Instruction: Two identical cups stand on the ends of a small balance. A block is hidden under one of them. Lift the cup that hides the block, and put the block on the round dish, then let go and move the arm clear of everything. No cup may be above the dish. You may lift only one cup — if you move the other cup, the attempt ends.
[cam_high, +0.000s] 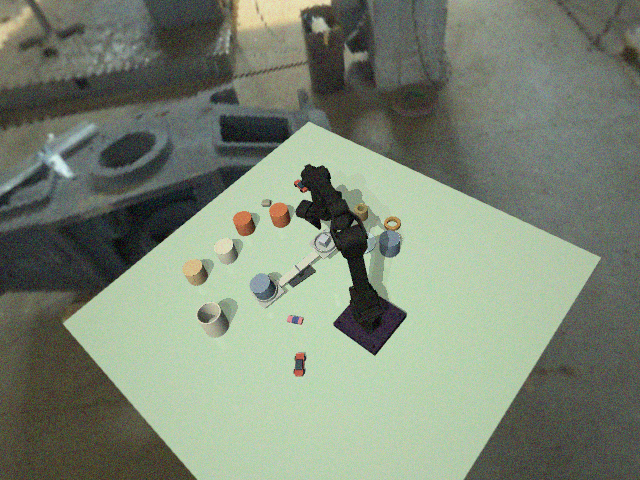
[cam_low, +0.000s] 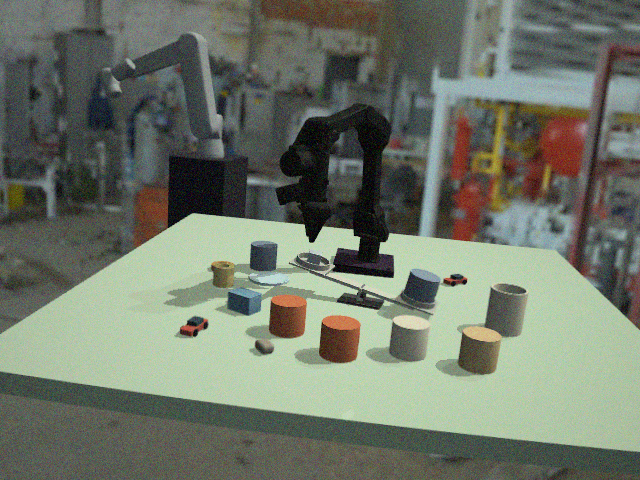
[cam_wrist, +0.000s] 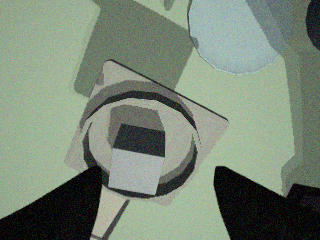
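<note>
Now: the grey block 10 mm ahead of my gripper tip, 20 mm to the left of it and 40 mm below it. From my gripper tip the other things lie so: round dish: 40 mm behind, 110 mm to the right, 130 mm below; then pebble: 360 mm ahead, 30 mm to the left, 120 mm below; then blue box: 180 mm ahead, 80 mm to the right, 110 mm below.
</note>
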